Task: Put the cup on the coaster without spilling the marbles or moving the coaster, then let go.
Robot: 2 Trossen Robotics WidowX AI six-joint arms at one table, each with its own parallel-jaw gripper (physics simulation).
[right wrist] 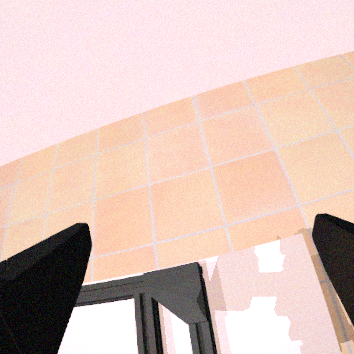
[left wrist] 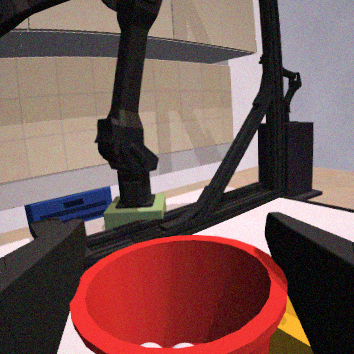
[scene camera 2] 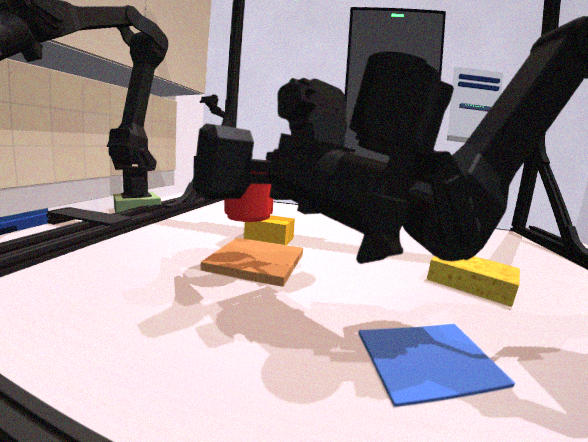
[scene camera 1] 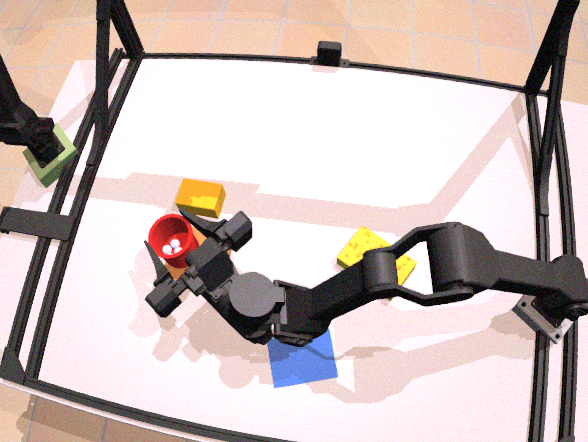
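Where they show: left gripper, fingertip midpoint: (left wrist: pixel 176 227) (scene camera 2: pixel 244 153) (scene camera 1: pixel 162 225); right gripper, fingertip midpoint: (right wrist: pixel 202 230); left arm's base at its link origin: (scene camera 1: pixel 553 302); right arm's base at its link origin: (left wrist: pixel 136 201) (scene camera 2: pixel 136 195) (scene camera 1: pixel 47 150).
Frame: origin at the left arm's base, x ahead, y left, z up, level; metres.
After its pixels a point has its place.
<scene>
The red cup (scene camera 1: pixel 167 227) @[x 0.518, y 0.365, z 0.076 m] (scene camera 2: pixel 250 206) @[x 0.462, y 0.385, z 0.057 m] (left wrist: pixel 175 290) @[x 0.519, y 0.375, z 0.078 m] is roughly upright and raised off the table. White marbles (scene camera 1: pixel 174 243) @[x 0.498, y 0.373, z 0.060 m] (left wrist: pixel 183 345) @[x 0.502, y 0.372, z 0.060 m] lie inside it. The orange square coaster (scene camera 1: pixel 174 272) @[x 0.497, y 0.402, z -0.016 m] (scene camera 2: pixel 267 256) @[x 0.477, y 0.347, z -0.016 m] lies flat below; in scene camera 1 the cup and the gripper hide much of it, and in scene camera 2 a gap shows between cup and coaster. My left gripper (scene camera 1: pixel 164 227) @[x 0.504, y 0.372, z 0.115 m] (left wrist: pixel 176 227) @[x 0.504, y 0.372, z 0.115 m] is shut on the cup, with one finger at either side. My right gripper (right wrist: pixel 202 230) @[x 0.635, y 0.774, z 0.177 m] is open and empty, away from the cup.
A yellow-orange block (scene camera 1: pixel 200 195) @[x 0.562, y 0.282, z 0.008 m] (scene camera 2: pixel 262 231) @[x 0.556, y 0.304, z -0.009 m] (left wrist: pixel 296 327) @[x 0.557, y 0.294, z 0.008 m] stands close behind the coaster. A yellow sponge (scene camera 1: pixel 357 246) @[x 0.312, y 0.161, z 0.001 m] (scene camera 2: pixel 477 275) @[x 0.262, y 0.189, z -0.002 m] lies under my left arm. A thin blue square (scene camera 1: pixel 305 365) @[x 0.235, y 0.351, z -0.025 m] (scene camera 2: pixel 442 372) @[x 0.233, y 0.359, z -0.025 m] lies nearer the front. A green base (scene camera 1: pixel 47 175) @[x 0.843, y 0.480, z 0.000 m] (scene camera 2: pixel 137 202) @[x 0.842, y 0.453, z -0.001 m] (left wrist: pixel 135 217) @[x 0.842, y 0.444, z -0.005 m] carries my right arm.
</scene>
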